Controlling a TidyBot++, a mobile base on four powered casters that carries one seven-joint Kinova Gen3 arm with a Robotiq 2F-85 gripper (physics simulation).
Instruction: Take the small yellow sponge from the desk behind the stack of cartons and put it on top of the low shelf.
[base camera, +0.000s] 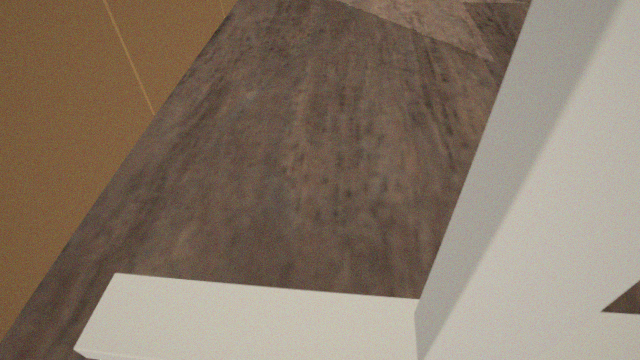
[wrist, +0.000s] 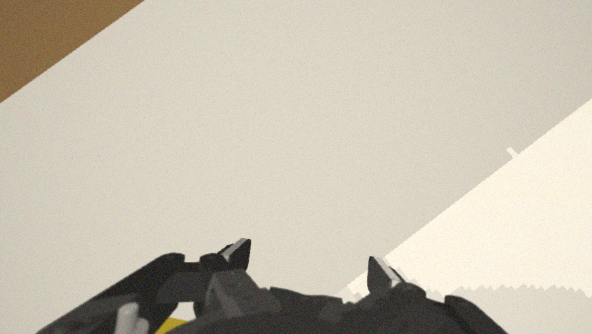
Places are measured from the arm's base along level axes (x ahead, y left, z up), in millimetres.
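Pixels of known places: gripper, between the fingertips: (wrist: 307, 260).
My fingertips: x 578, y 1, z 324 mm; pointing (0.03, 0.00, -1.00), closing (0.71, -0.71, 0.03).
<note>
Behind a point stands the place of what it marks.
A sliver of the yellow sponge (wrist: 171, 326) {z 331, x 477, y 26 mm} shows at the bottom edge of the wrist view, left of centre, behind the black linkage of my gripper (wrist: 307, 260) {z 324, x 578, y 1 mm}. The rest of the sponge is hidden by the gripper. My gripper is open, with its fingers wide apart and nothing between them, over the pale desk top (wrist: 280, 140) {z 323, x 617, y 83 mm}. The sponge is beside the base of the left finger, not between the fingertips. A brown surface, probably a carton (wrist: 45, 40) {z 290, x 492, y 334 mm}, fills the top left corner of the wrist view. The low shelf cannot be made out in either view.
In the base camera view, a tall brown carton side (base camera: 65, 125) {z -289, x 428, y 335 mm} stands on the left. A white upright panel (base camera: 545, 210) {z -159, x 202, y -81 mm} is on the right, with a white low bar (base camera: 250, 320) running left from its foot. The dark wood floor (base camera: 320, 165) {z -397, x 478, y 31 mm} lies between them.
</note>
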